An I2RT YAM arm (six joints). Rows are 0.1 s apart.
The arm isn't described. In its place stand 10 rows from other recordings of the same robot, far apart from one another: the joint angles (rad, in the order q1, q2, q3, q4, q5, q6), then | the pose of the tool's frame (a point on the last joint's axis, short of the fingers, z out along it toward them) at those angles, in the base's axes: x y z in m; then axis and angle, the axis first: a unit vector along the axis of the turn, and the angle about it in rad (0 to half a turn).
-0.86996, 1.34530, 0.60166, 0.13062, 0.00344, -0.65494 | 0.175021, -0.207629, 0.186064, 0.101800, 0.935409, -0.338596, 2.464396
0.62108, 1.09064, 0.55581, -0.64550, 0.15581, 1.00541 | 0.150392, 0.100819, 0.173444, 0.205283, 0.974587, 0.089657, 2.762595
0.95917, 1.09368, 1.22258, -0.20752, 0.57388, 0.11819 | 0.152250, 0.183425, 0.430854, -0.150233, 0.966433, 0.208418, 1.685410
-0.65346, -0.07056, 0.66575, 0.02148, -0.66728, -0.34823 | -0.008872, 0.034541, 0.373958, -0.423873, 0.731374, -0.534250, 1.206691
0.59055, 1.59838, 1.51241, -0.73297, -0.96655, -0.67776 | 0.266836, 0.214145, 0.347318, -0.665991, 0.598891, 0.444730, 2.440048
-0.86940, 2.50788, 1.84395, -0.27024, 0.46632, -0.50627 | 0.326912, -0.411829, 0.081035, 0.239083, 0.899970, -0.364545, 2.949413
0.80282, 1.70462, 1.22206, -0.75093, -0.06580, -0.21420 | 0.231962, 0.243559, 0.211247, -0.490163, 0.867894, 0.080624, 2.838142
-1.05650, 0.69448, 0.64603, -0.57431, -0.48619, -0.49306 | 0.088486, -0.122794, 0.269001, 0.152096, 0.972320, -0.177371, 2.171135
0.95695, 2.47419, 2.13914, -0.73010, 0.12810, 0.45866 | 0.309815, 0.431771, 0.157378, -0.228865, 0.966233, 0.118386, 2.677530
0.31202, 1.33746, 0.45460, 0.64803, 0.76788, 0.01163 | 0.252892, 0.055590, 0.195991, 0.152673, 0.955999, -0.250513, 1.818885
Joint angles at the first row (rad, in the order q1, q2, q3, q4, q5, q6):
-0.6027 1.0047 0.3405 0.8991 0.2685 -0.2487
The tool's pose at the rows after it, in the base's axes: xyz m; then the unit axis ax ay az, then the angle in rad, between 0 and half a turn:
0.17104, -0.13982, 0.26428, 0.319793, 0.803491, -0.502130, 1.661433
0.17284, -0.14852, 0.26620, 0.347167, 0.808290, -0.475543, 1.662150
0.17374, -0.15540, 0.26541, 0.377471, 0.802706, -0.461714, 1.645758
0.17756, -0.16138, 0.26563, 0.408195, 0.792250, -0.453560, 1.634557
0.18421, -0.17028, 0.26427, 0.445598, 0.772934, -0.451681, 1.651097
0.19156, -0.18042, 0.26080, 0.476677, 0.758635, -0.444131, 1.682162
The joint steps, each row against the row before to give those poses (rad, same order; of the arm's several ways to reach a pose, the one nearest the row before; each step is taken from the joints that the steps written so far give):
-0.0461 0.0062 0.0505 -0.0887 -0.0398 0.0811
-0.0292 0.0245 0.0323 -0.0388 -0.0232 0.0601
-0.0215 0.0306 0.0108 0.0183 -0.0061 0.0537
-0.0061 0.0384 0.0184 0.0216 0.0183 0.0445
-0.0031 0.0582 0.0306 0.0138 0.0490 0.0384
-0.0061 0.0614 0.0353 -0.0062 0.0385 0.0367

